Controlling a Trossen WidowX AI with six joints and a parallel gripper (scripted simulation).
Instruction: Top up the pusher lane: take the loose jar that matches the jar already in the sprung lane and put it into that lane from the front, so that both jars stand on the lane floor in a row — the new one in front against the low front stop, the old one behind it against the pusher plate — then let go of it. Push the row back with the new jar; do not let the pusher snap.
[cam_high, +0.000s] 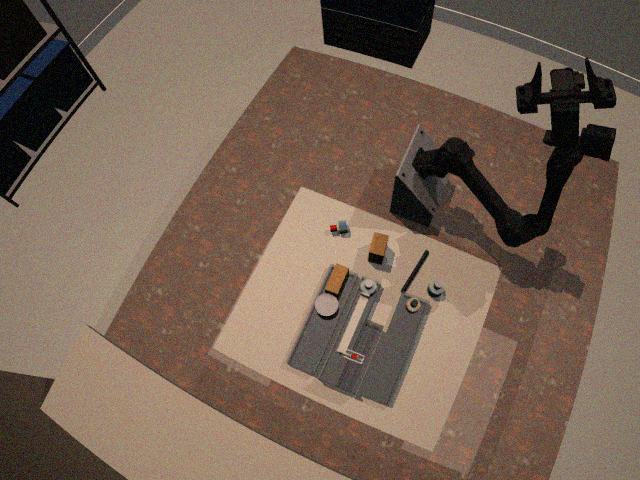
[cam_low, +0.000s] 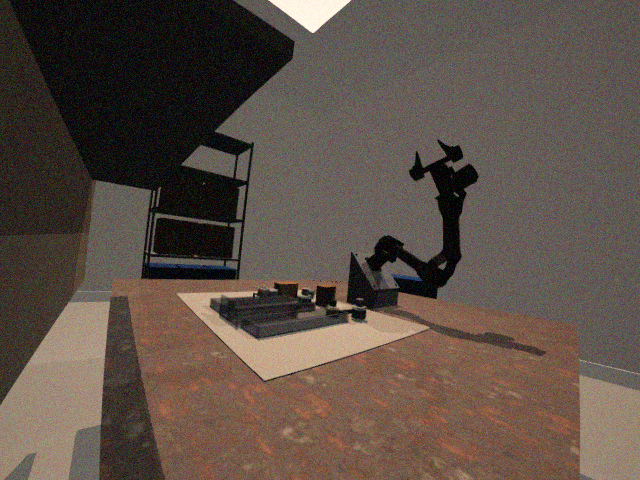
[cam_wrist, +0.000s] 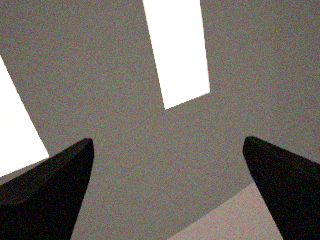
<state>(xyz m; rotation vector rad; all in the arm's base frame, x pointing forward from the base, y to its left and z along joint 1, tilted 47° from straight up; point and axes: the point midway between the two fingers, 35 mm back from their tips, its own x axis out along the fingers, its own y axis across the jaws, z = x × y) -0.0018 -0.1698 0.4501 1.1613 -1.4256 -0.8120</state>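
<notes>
Right now the dark rod is 61 cm below my gripper tip, 24 cm ahead of it and 11 cm to the right of it. Round my gripper tip: red mark 55 cm below, 53 cm ahead, 16 cm to the right; then grey disc 59 cm below, 44 cm ahead, 28 cm to the right; then orange box 58 cm below, 37 cm ahead, 28 cm to the right.
</notes>
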